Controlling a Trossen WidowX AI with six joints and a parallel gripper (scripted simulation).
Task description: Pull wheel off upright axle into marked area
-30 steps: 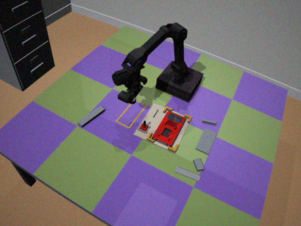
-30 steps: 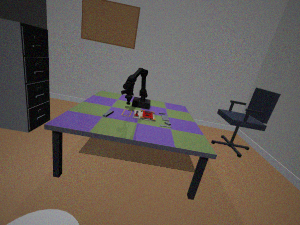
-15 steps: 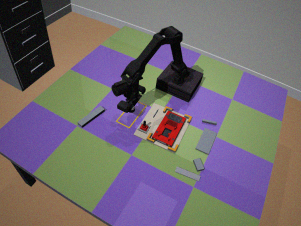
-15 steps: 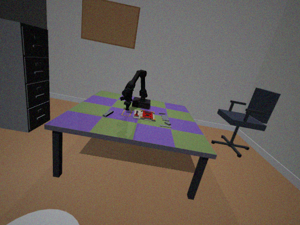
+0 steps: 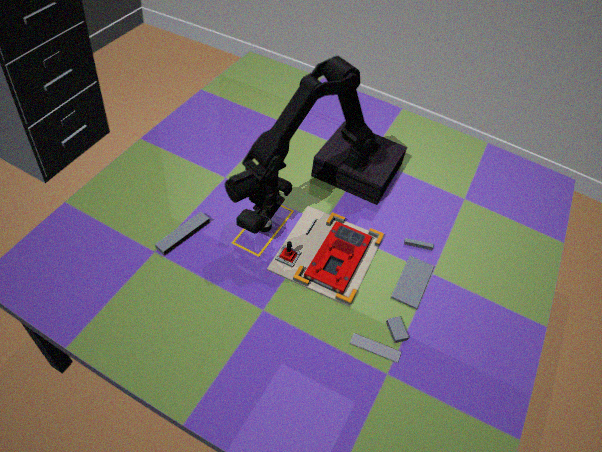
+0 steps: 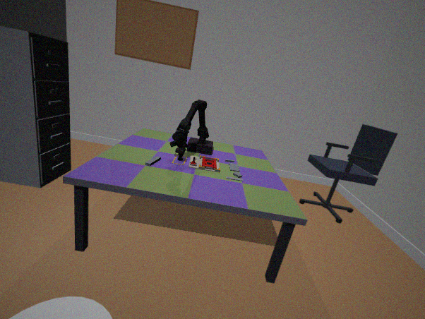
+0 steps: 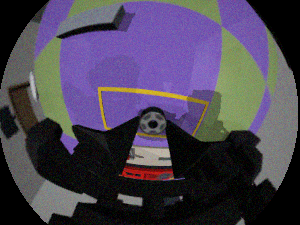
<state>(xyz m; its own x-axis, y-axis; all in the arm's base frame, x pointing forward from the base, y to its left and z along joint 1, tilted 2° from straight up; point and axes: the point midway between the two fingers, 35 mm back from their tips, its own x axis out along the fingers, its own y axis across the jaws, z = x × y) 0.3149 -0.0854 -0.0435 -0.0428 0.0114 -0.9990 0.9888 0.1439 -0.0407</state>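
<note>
My gripper tip is right at the dark wheel. Also, from my gripper tip: upright axle (4 cm ahead, 12 cm to the left, 3 cm above).
</note>
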